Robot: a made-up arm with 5 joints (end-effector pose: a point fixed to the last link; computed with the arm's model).
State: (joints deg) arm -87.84 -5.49 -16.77 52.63 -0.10
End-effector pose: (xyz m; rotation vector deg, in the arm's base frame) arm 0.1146 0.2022 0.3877 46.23 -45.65 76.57
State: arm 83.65 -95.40 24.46 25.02 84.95
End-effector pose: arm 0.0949 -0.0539 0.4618 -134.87 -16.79 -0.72
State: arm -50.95 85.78 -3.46 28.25 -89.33
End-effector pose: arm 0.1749 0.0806 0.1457 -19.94 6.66 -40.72
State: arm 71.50 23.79 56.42 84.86 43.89
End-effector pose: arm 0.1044 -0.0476 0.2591 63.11 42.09 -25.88
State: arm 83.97 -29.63 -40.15 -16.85 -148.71
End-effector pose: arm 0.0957 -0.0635 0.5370 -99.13 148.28 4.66
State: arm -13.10 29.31 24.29 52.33 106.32
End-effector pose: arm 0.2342 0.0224 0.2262 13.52 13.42 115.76
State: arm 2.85 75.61 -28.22 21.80 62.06
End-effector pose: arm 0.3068 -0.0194 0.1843 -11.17 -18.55 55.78
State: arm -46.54 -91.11 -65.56 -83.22 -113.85
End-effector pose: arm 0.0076 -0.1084 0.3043 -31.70 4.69 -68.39
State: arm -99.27 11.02 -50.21 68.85 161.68
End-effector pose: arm 0.0735 0.2060 0.4058 33.95 59.26 -91.21
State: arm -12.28 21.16 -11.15 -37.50 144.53
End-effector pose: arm 0.3365 0.0427 0.3888 -129.67 -61.21 84.82
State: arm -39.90 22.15 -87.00 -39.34 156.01
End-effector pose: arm 0.1884 0.0639 0.5213 -147.90 -97.30 -21.88
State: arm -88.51 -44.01 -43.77 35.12 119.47
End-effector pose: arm 0.1084 0.0540 0.5211 39.75 158.43 -53.88
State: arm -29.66 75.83 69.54 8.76 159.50
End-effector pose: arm 0.0883 -0.0159 0.2272 -83.08 -41.38 -147.89
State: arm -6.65 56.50 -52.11 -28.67 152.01
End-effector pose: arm 0.3674 0.0224 0.3607 -133.70 -45.29 89.18
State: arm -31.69 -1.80 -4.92 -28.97 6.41
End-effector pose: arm 0.2824 0.1033 0.4355 30.78 -123.12 19.75
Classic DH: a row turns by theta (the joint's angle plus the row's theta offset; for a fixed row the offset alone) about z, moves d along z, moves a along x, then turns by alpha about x. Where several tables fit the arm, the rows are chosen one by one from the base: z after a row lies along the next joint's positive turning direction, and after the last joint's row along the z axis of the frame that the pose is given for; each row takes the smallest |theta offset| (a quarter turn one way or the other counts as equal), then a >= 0, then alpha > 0; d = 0 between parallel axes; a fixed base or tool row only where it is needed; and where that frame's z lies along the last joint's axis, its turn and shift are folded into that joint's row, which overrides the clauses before.
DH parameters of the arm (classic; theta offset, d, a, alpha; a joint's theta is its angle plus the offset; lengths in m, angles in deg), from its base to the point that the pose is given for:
base (fixed): 0 0 0.098 180
joint 1: 0 -0.313 0.049 90
joint 2: -75.96 0 0.0701 0
joint 3: 73.53 0 0.0941 0
joint 4: -87.56 -0.009 0 90
joint 5: -2.79 -0.067 0 0

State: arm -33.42 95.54 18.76 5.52 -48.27
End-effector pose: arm 0.1419 0.0182 0.1441 -20.13 22.17 -17.24
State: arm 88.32 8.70 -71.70 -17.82 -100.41
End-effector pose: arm 0.0927 -0.1261 0.5294 -23.11 177.01 14.27
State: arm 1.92 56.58 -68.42 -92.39 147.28
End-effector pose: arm 0.2875 -0.0154 0.4244 166.80 50.35 20.58
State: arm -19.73 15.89 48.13 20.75 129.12
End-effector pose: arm 0.2280 0.0370 0.2243 -5.58 -4.16 145.93
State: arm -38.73 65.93 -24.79 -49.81 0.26
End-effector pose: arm 0.3047 0.1542 0.2764 35.21 -93.54 26.68
